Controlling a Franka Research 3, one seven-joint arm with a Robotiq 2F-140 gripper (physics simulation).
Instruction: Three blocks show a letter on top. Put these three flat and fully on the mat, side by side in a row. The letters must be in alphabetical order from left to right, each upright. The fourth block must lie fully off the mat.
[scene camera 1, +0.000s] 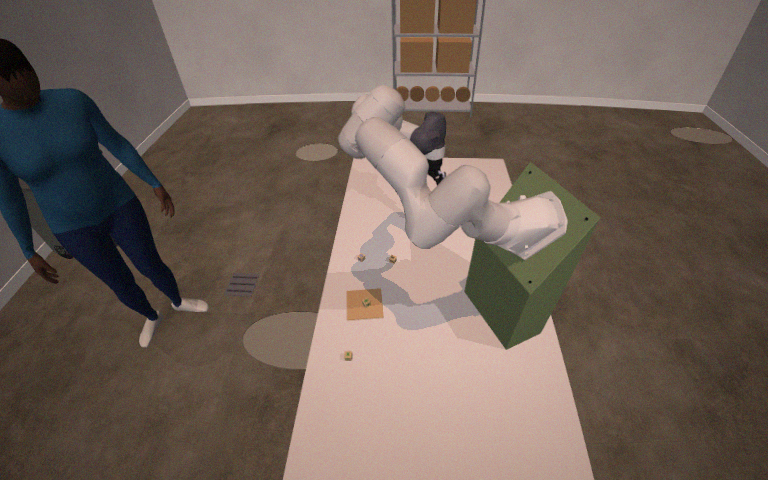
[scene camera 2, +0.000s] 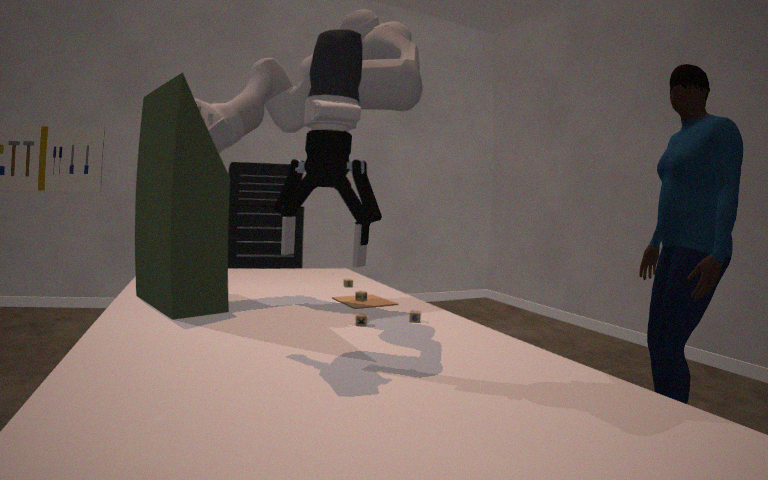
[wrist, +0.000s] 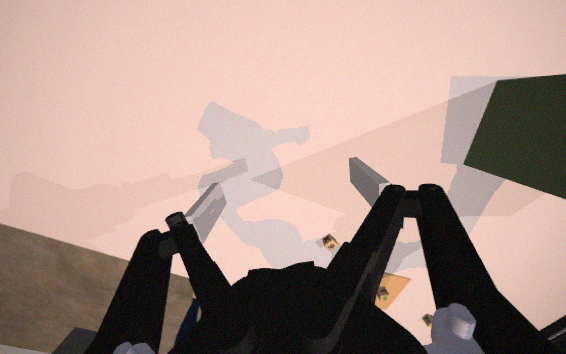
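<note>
The orange mat (scene camera 1: 355, 312) (scene camera 2: 380, 302) (wrist: 400, 282) lies flat on the table. One small block (scene camera 1: 366, 302) (scene camera 2: 361, 296) (wrist: 383, 293) with a green mark sits on it. A block (scene camera 1: 393, 258) (scene camera 2: 361, 320) (wrist: 330, 242) with dark marks stands off the mat, on the pedestal side. A block (scene camera 1: 361, 258) (scene camera 2: 415, 316) with a blue mark on its side stands beside that one, nearer the table edge. A fourth block (scene camera 1: 348, 355) (scene camera 2: 348, 283) (wrist: 428, 320) stands beyond the mat. Top marks are too small to read surely. My gripper (scene camera 2: 323, 259) (wrist: 284, 181) is open, empty, high above the table.
The green pedestal (scene camera 1: 498, 300) (scene camera 2: 198, 226) (wrist: 525, 130) carries the arm at one side of the table. A person (scene camera 1: 73, 164) (scene camera 2: 699, 186) stands beyond the opposite edge. A shelf rack (scene camera 1: 436, 74) stands by the wall. Arm shadows cross the table.
</note>
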